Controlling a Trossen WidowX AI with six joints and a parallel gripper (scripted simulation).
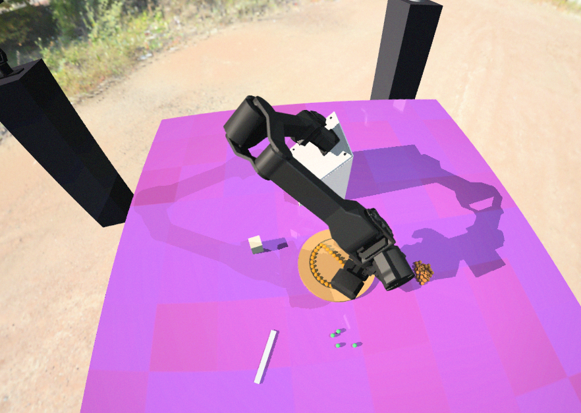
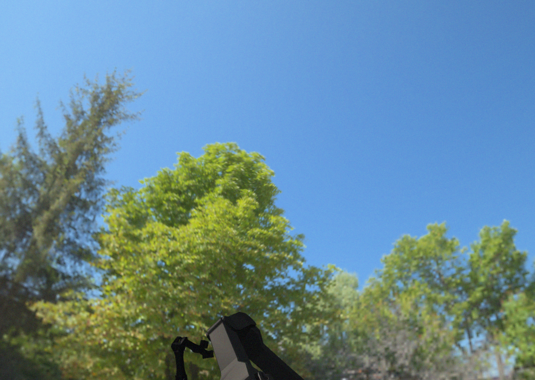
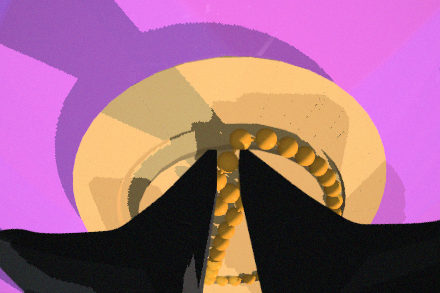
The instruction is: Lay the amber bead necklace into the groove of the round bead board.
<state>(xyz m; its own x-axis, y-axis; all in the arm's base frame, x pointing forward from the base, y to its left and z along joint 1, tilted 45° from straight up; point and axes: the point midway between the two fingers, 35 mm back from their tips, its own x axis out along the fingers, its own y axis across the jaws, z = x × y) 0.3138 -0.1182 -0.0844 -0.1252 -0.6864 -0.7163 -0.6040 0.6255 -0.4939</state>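
My gripper tip is now 4 cm past the round tan bead board, 4 cm to the left of it and 1 cm above it. The rest, counted from my gripper tip: small cream cube (14 cm behind, 23 cm to the right); white bar (13 cm ahead, 26 cm to the right, 1 cm below).
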